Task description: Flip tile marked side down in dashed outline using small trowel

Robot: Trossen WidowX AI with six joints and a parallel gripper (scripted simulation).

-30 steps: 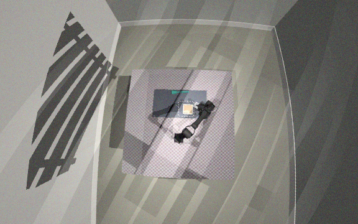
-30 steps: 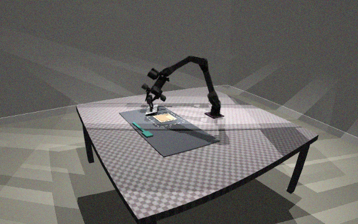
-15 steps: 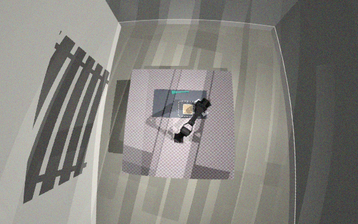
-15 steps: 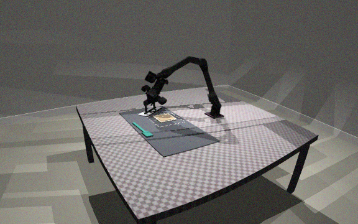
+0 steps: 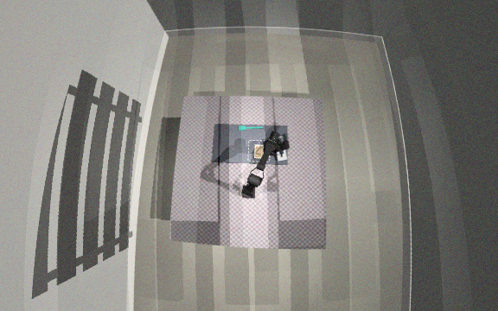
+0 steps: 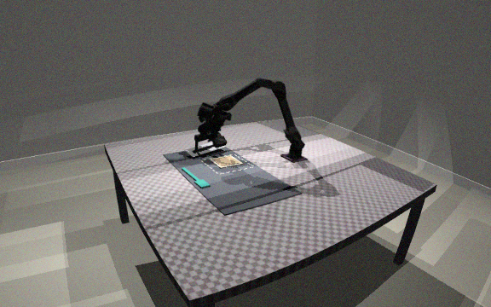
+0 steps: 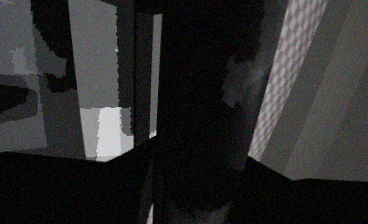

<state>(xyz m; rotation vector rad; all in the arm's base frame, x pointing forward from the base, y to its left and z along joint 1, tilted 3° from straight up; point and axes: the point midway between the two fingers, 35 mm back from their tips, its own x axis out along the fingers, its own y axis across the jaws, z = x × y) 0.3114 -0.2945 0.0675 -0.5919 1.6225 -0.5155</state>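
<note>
Now: the tile 17 cm to the left of my gripper tip, 6 cm below it and 1 cm ahead of it. Round my gripper tip: dark mat (26 cm to the left, 9 cm ahead, 8 cm below); then slim teal tool (26 cm to the left, 23 cm ahead, 6 cm below).
</note>
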